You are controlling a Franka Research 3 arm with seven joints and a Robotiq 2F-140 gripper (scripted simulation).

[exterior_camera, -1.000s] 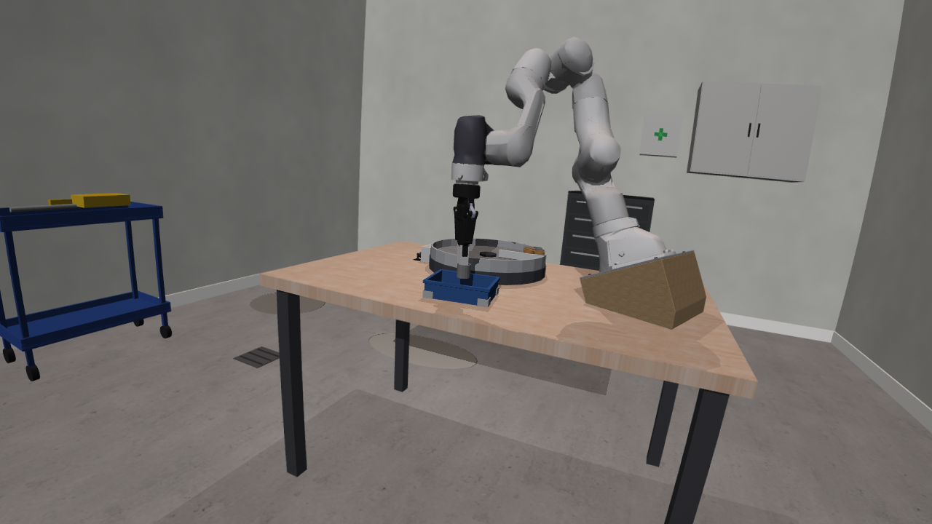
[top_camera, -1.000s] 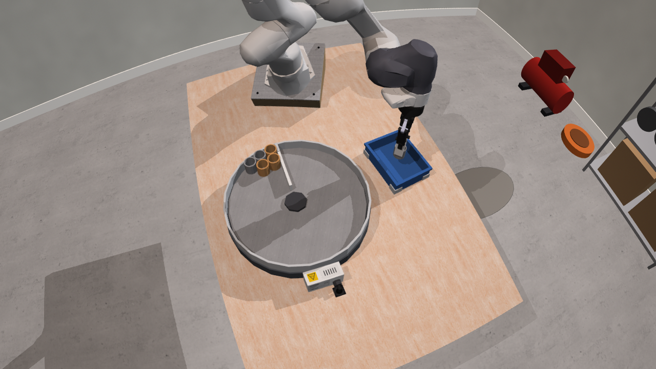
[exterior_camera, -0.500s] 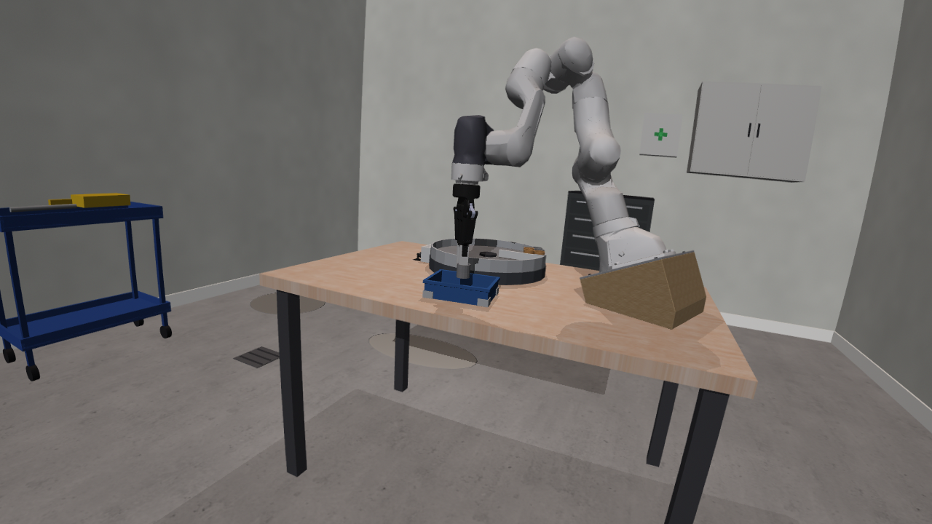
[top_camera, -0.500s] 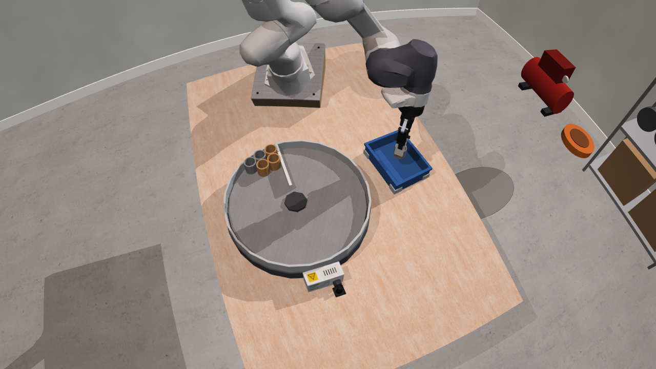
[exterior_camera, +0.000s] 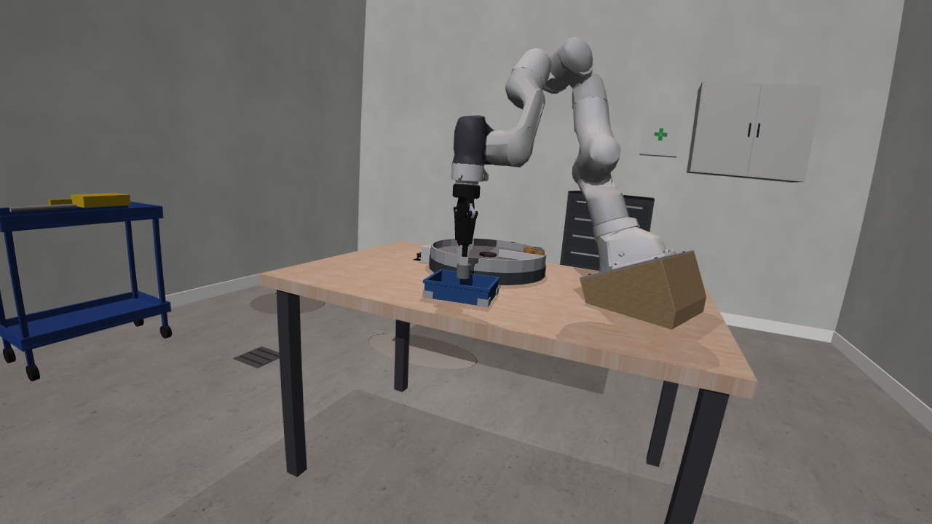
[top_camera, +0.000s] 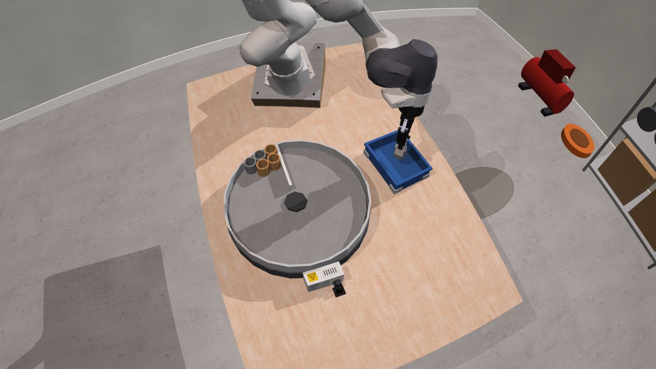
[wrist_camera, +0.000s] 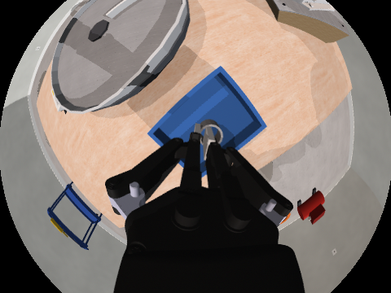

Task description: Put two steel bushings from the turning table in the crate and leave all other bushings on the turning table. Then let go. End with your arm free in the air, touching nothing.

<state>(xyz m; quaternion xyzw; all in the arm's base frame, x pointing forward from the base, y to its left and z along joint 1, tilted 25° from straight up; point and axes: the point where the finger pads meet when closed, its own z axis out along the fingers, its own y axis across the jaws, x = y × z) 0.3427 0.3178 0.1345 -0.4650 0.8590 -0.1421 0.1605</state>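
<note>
Right now my hand is 9 cm above the blue crate, 1 cm to the right of it and 1 cm past it. From my hand the other things lie so: round grey turning table (34 cm to the right, 11 cm ahead, 6 cm below).
</note>
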